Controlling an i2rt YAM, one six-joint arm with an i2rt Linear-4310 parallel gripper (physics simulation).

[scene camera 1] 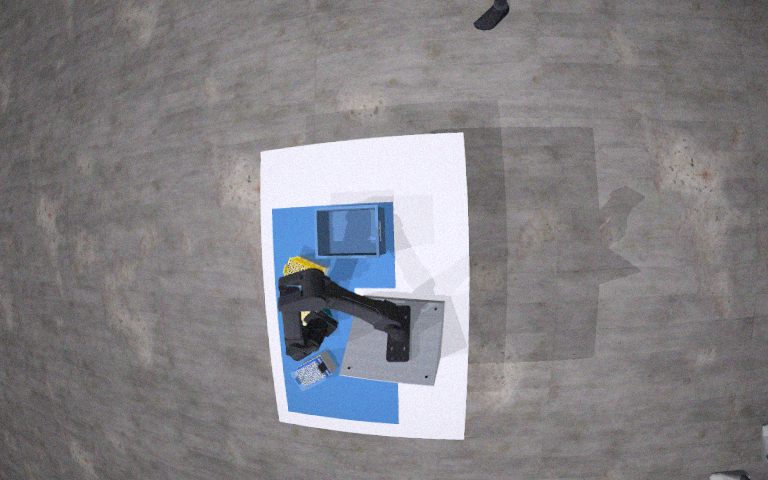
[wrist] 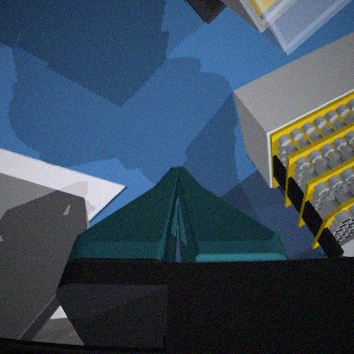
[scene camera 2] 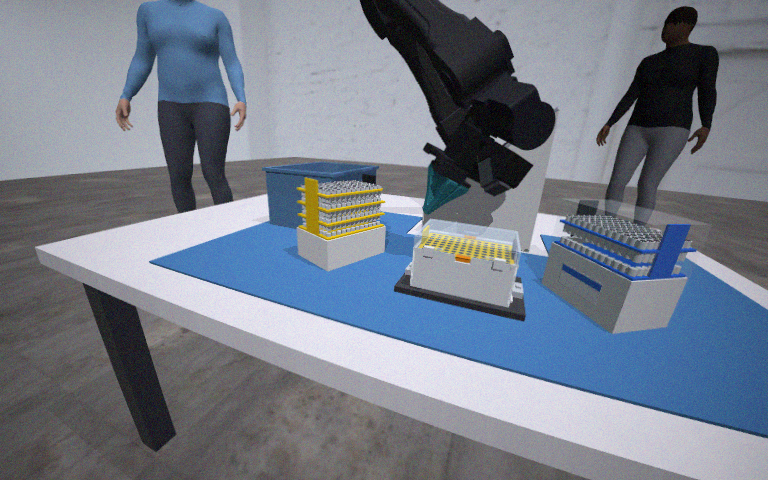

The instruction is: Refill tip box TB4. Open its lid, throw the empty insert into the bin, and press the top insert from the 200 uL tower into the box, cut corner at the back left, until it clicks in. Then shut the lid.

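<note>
The tip box TB4 (scene camera 1: 305,315) (scene camera 2: 461,278) sits in a dark holder, its clear lid down over a yellow insert (scene camera 2: 470,245) without tips. A corner of its lid (wrist: 300,30) shows at the wrist view's top right. The tower with several stacked yellow, tip-filled inserts (scene camera 1: 300,264) (scene camera 2: 350,209) (wrist: 327,192) stands on a white base, left of the box in scene camera 2. The blue bin (scene camera 1: 376,234) (scene camera 2: 283,198) stands behind the tower. My gripper (scene camera 2: 427,212) (wrist: 177,177) is shut and empty, its teal fingertips above and behind the box's left end in scene camera 2.
A second tower with blue inserts (scene camera 1: 314,370) (scene camera 2: 614,257) stands right of the box in scene camera 2, a clear cover over it. The towers and box stand on a blue mat (scene camera 1: 345,404) (scene camera 2: 237,268). The arm's grey base plate (scene camera 1: 419,362) lies beside the mat. Two people stand beyond the table.
</note>
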